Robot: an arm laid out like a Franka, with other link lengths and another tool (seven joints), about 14 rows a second.
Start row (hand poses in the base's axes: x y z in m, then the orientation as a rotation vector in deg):
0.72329 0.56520 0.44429 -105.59 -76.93 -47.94
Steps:
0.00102 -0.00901 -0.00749 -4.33 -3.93 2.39
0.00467 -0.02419 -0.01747 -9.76 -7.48 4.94
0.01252 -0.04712 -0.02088 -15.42 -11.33 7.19
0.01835 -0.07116 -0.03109 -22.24 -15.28 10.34
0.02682 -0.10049 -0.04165 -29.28 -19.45 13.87
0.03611 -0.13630 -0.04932 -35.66 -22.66 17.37
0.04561 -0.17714 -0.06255 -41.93 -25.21 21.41
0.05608 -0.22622 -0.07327 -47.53 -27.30 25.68
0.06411 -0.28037 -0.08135 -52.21 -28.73 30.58
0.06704 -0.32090 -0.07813 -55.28 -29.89 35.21
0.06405 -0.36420 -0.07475 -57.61 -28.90 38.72
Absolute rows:
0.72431 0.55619 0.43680 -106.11 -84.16 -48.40
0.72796 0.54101 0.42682 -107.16 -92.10 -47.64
0.73581 0.51808 0.42341 -108.29 -100.25 -47.06
0.74164 0.49404 0.41320 -109.04 -110.09 -45.11
0.75011 0.46471 0.40264 -109.00 -120.64 -42.68
0.75940 0.42890 0.39497 -108.34 -130.10 -39.33
0.76890 0.38806 0.38174 -106.76 -139.39 -34.65
0.77937 0.33898 0.37102 100.42 142.58 28.43
0.78740 0.28483 0.36294 93.20 144.74 22.05
0.79033 0.24430 0.36616 86.92 147.06 17.31
0.78734 0.20100 0.36954 83.84 148.87 12.16

